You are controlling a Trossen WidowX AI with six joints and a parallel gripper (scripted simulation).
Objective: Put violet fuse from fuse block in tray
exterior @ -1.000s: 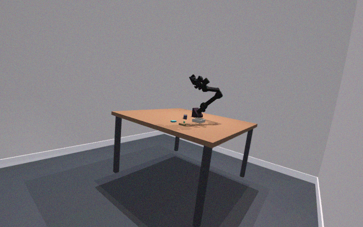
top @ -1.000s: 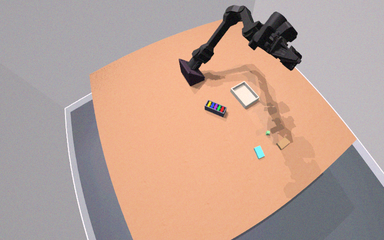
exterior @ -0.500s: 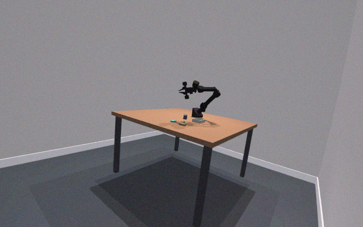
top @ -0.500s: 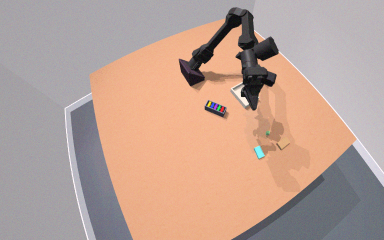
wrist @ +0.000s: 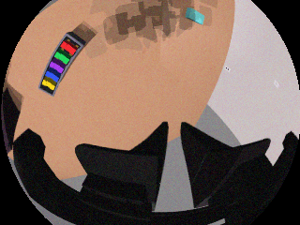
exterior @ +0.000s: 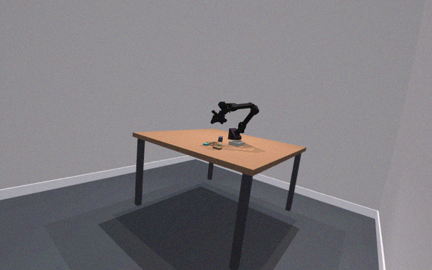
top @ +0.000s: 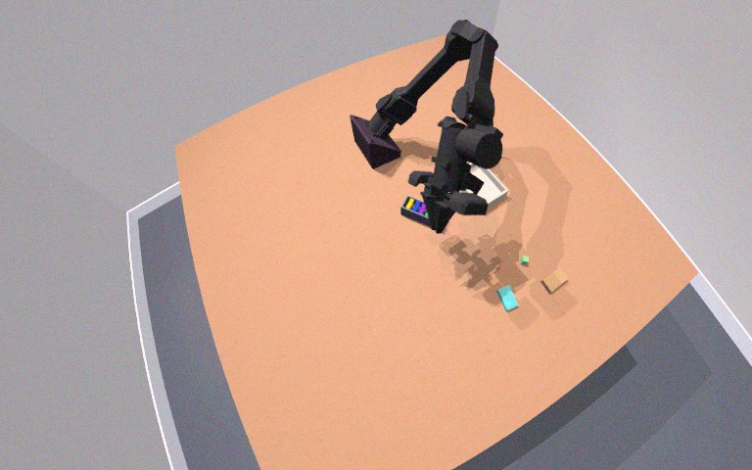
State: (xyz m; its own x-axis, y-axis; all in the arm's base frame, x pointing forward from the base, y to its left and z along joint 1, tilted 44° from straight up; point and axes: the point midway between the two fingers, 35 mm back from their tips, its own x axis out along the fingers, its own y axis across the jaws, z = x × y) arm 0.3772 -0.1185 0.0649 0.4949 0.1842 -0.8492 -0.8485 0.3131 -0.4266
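Right now the violet fuse is 150 mm below my gripper tip, 120 mm behind it and 50 mm to the left of it. From my gripper tip the other things lie so: cyan block: 180 mm ahead, 160 mm below, 120 mm to the left; then white tray: 240 mm to the left, 170 mm below, 120 mm behind; then small green cube: 210 mm to the left, 160 mm below, 120 mm ahead.
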